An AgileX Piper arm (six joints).
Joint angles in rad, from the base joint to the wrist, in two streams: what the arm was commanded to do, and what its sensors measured. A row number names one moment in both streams.
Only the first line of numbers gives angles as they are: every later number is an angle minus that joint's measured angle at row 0.
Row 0, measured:
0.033, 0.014, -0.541, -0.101, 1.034, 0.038
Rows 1 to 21, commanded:
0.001, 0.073, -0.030, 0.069, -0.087, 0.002
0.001, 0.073, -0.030, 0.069, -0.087, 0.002
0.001, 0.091, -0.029, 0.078, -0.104, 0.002
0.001, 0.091, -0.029, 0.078, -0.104, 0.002
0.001, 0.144, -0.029, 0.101, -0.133, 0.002
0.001, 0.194, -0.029, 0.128, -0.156, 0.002
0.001, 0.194, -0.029, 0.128, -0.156, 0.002
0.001, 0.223, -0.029, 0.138, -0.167, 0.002
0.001, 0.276, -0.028, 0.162, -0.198, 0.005
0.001, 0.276, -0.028, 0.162, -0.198, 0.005
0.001, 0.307, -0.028, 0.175, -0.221, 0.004
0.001, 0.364, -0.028, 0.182, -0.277, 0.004
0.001, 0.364, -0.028, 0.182, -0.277, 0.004
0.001, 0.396, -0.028, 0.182, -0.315, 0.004
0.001, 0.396, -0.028, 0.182, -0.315, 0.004
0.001, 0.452, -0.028, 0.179, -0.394, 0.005
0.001, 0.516, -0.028, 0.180, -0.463, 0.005
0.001, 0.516, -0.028, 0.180, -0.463, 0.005
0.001, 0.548, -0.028, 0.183, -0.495, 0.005
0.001, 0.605, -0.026, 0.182, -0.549, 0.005
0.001, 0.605, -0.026, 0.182, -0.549, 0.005
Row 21, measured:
0.000, 0.541, -0.022, 0.181, -0.460, 0.003
